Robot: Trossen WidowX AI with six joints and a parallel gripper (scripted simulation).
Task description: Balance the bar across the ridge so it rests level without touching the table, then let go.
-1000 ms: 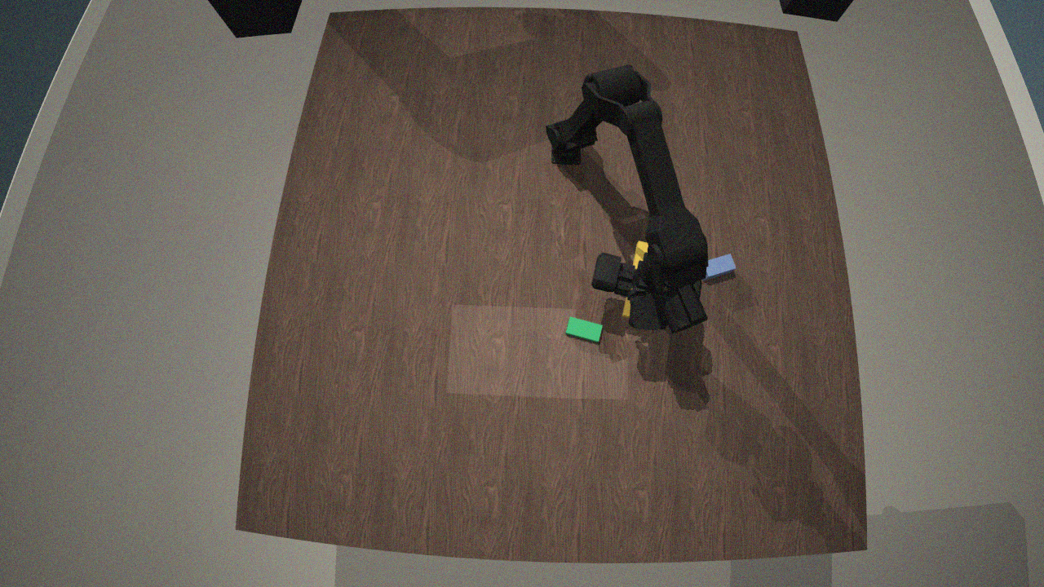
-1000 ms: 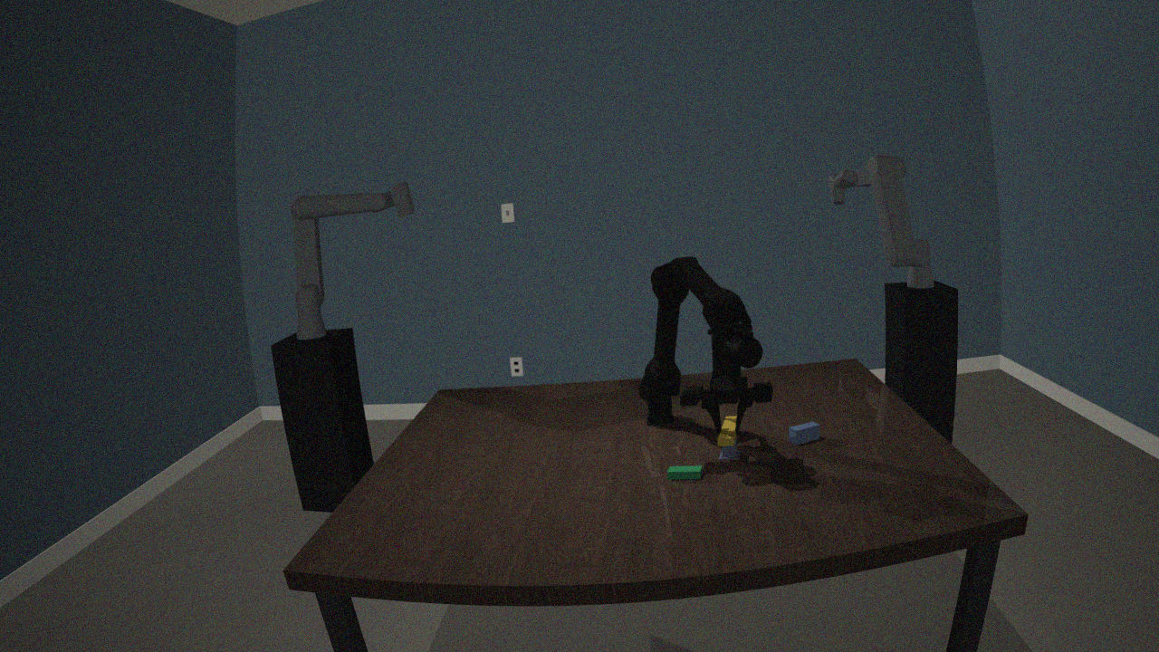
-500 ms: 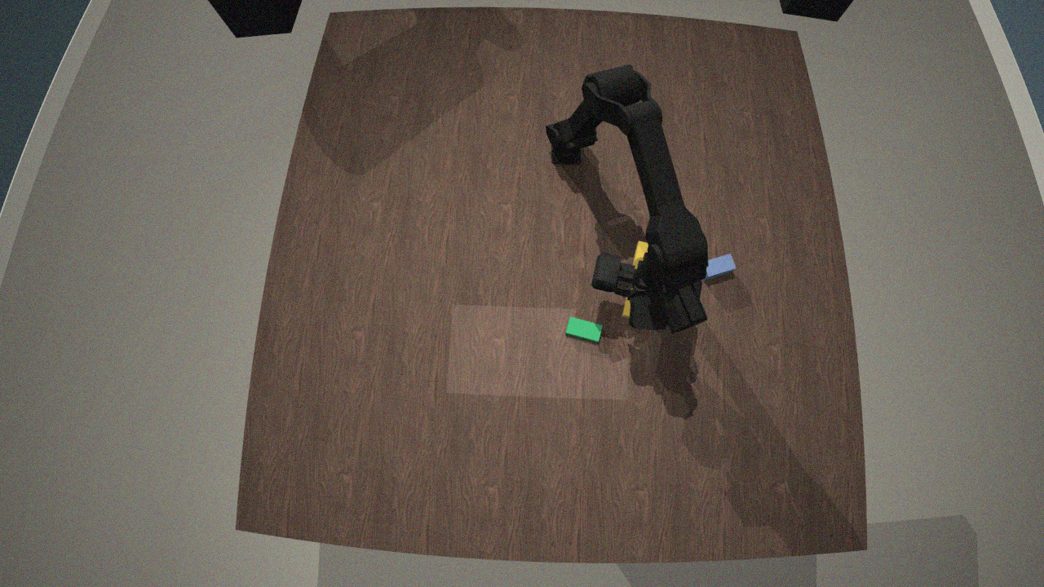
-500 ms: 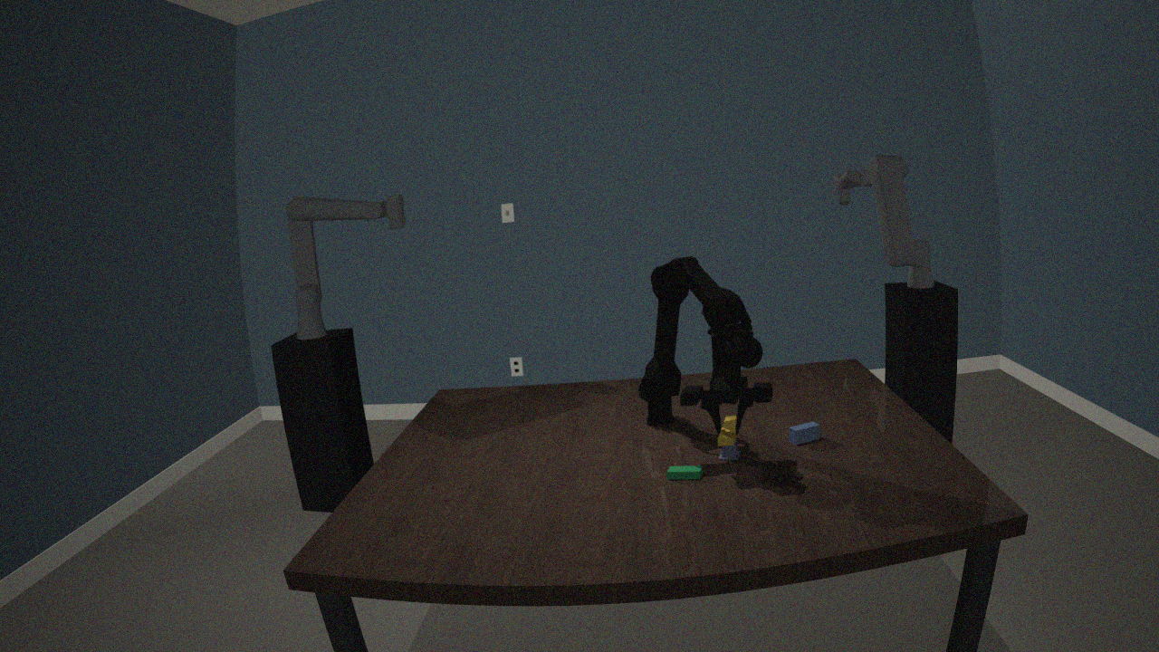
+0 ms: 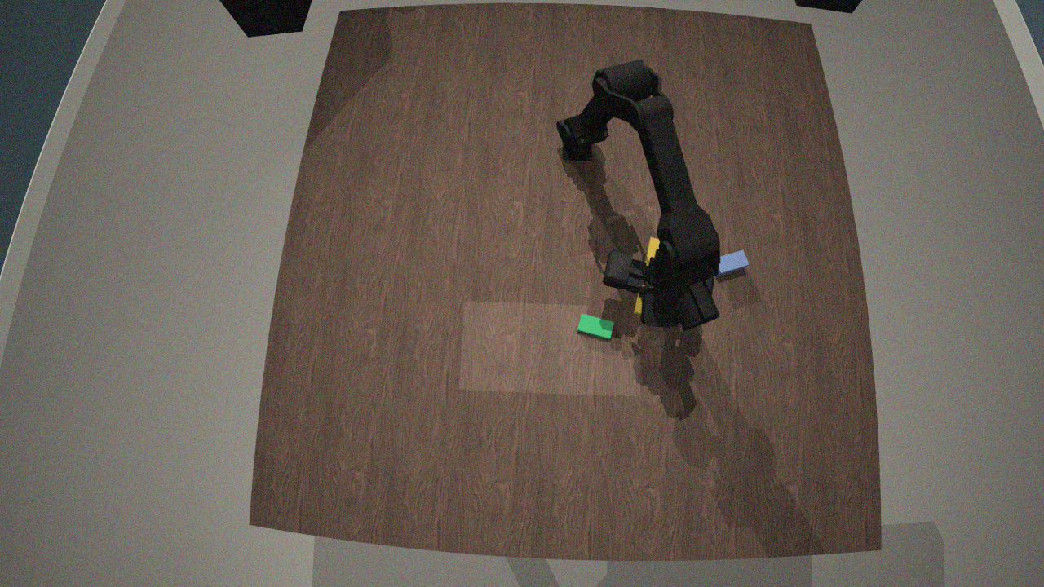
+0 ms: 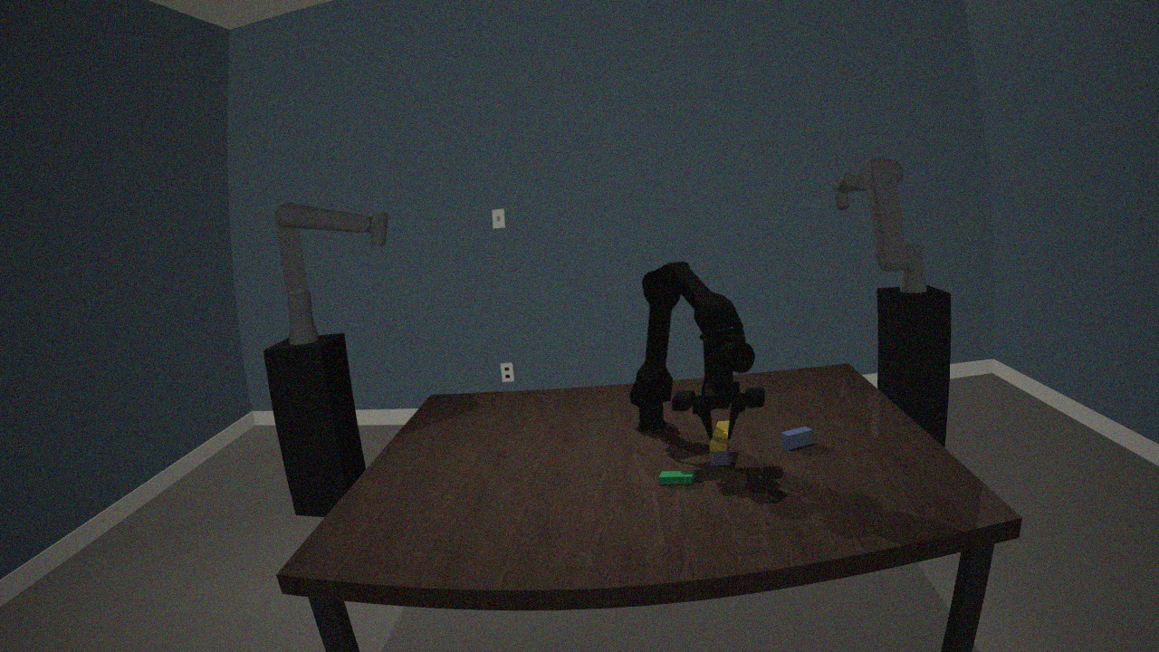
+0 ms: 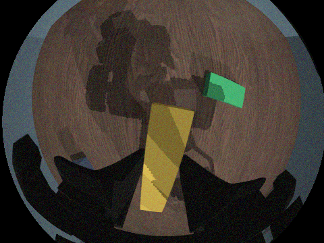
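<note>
The yellow bar lies 30 mm behind my gripper tip and 10 mm to the left of it. Also, from my gripper tip: pale blue block (180 mm to the left, 80 mm behind, 40 mm below); green block (90 mm to the right, 60 mm ahead, 50 mm below).
</note>
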